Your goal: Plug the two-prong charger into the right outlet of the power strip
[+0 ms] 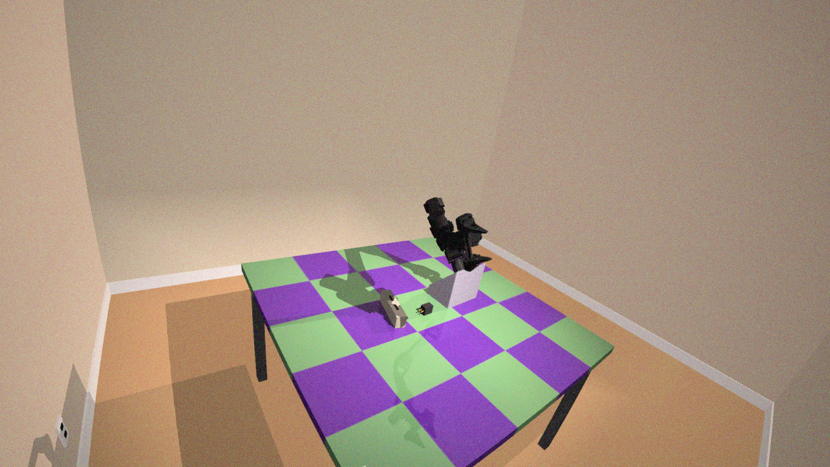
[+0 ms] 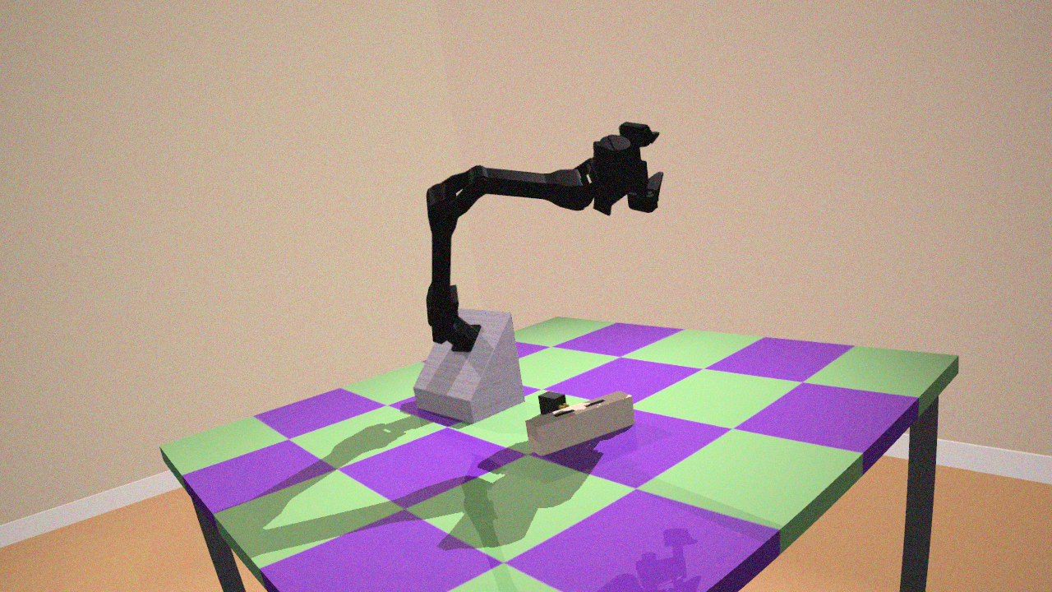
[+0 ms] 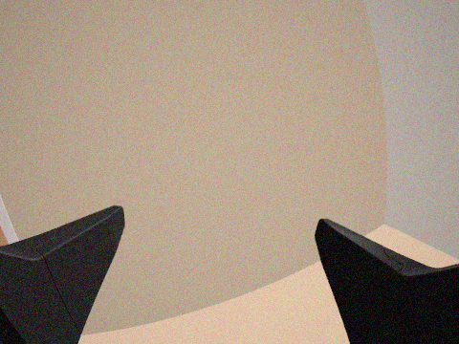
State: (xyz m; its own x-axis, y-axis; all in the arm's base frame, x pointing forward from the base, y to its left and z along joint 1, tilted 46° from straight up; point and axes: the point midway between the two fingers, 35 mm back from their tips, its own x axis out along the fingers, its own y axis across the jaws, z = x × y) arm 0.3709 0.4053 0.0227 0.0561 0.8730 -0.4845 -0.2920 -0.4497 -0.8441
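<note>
The black two-prong charger is 12 cm behind my gripper tip, 29 cm to the right of it and 47 cm below it.
</note>
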